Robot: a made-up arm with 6 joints.
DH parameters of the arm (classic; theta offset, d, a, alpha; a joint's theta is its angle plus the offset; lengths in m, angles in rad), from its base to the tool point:
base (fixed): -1.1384 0 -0.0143 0
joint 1: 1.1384 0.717 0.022 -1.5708
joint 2: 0.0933 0 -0.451 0
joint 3: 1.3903 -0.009 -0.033 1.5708
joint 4: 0 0.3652 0.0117 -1.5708
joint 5: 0 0.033 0.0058 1.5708
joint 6: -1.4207 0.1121 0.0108 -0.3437
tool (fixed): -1.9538 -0.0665 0 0
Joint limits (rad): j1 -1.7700..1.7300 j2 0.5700..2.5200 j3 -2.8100..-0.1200 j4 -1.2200..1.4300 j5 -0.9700..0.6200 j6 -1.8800..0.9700
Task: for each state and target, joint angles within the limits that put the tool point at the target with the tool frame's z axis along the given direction. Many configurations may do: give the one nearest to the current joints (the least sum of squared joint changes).
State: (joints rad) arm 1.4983 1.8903 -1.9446 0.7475 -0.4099 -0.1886
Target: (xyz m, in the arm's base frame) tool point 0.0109 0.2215 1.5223 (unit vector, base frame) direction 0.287 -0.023 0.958
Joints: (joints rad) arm 1.4505 1.5611 -2.4383 0.3022 -0.9700 -0.4983
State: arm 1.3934 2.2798 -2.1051 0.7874 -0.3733 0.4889
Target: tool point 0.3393 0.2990 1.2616 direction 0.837 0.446 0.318
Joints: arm 0.7534 1.5567 -1.5596 1.1208 -0.6606 0.1620
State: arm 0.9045 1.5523 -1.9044 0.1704 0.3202 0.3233
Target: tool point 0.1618 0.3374 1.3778 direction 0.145 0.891 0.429
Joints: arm 1.0890 1.4436 -1.8136 0.3991 -0.1094 0.7538
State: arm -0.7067 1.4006 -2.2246 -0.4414 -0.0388 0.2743
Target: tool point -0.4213 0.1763 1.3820 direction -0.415 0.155 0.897
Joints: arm -0.3345 0.5880 -2.2133 -0.1041 -0.6594 -0.2163
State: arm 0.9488 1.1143 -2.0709 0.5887 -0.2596 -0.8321
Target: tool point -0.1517 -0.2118 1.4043 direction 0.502 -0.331 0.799
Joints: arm 0.9844 0.6282 -1.7560 0.7436 -0.9127 -1.0105
